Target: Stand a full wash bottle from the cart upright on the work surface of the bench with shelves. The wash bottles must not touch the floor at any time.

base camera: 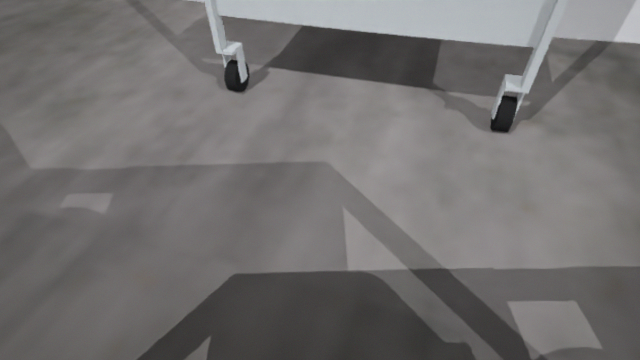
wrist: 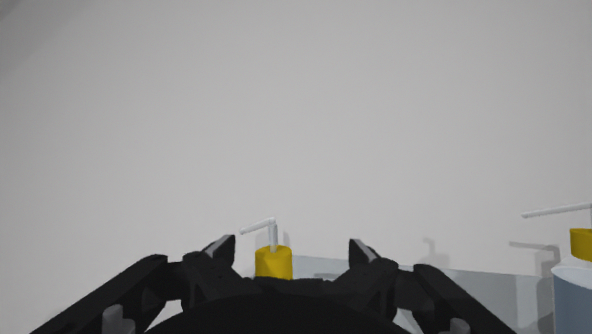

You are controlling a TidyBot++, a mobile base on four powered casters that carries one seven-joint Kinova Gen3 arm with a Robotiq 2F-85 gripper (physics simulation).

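Frame: origin at the arm's base, x ahead, y left, z up, level; centimetres.
Seen in the pictures: gripper, between the fingertips: (wrist: 291, 249).
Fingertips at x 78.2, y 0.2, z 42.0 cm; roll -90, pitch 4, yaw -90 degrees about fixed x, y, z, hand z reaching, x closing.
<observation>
A point is followed by its place in that frame.
A wash bottle's yellow cap (wrist: 273, 262) {x 79.1, y 1.7, z 40.7 cm} with a white bent spout shows upright in the wrist view, between the open fingers in the picture and left of their middle; its body is hidden behind the gripper. A second wash bottle (wrist: 572, 300) {x 81.4, y -25.4, z 35.0 cm} with a yellow cap and a blue-grey body stands at the right edge, partly cut off. My gripper (wrist: 291, 249) {x 78.2, y 0.2, z 42.0 cm} is open and holds nothing. How far the near cap lies from the fingertips I cannot tell. The cart (base camera: 380, 22) {x 61.2, y -8.4, z -25.3 cm} shows its white lower side and two legs in the base camera view. The bench with shelves does not show.
Two black casters (base camera: 236, 76) {x 67.8, y 13.2, z -36.1 cm} (base camera: 504, 114) {x 54.8, y -25.6, z -35.9 cm} carry the cart's near legs on the grey floor. A grey-blue surface (wrist: 490, 290) {x 90.0, y -25.6, z 31.0 cm} lies behind the fingers, with a pale wall (wrist: 300, 125) {x 102.8, y -1.3, z 57.3 cm} beyond it. Dark shadows cross the floor in front of the cart.
</observation>
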